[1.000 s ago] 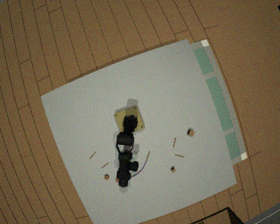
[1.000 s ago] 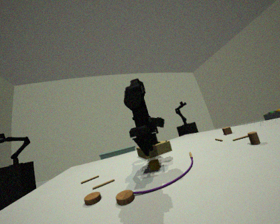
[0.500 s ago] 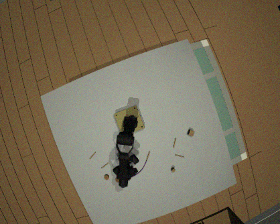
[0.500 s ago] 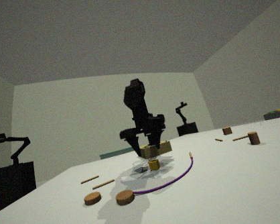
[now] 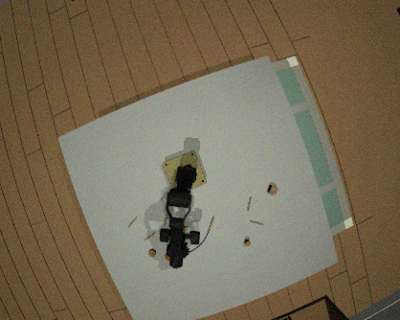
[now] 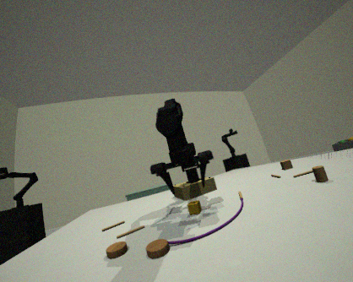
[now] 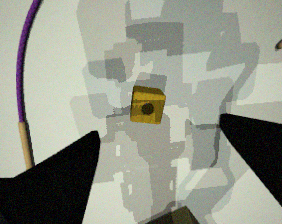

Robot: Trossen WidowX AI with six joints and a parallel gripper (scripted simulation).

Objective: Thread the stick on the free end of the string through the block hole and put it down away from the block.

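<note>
My gripper tip is now 50 mm above the yellow block. From my gripper tip the other things lie so: wooden block 20 mm ahead, 520 mm to the left, 50 mm below; wooden cylinder 220 mm ahead, 280 mm to the left, 50 mm below.
</note>
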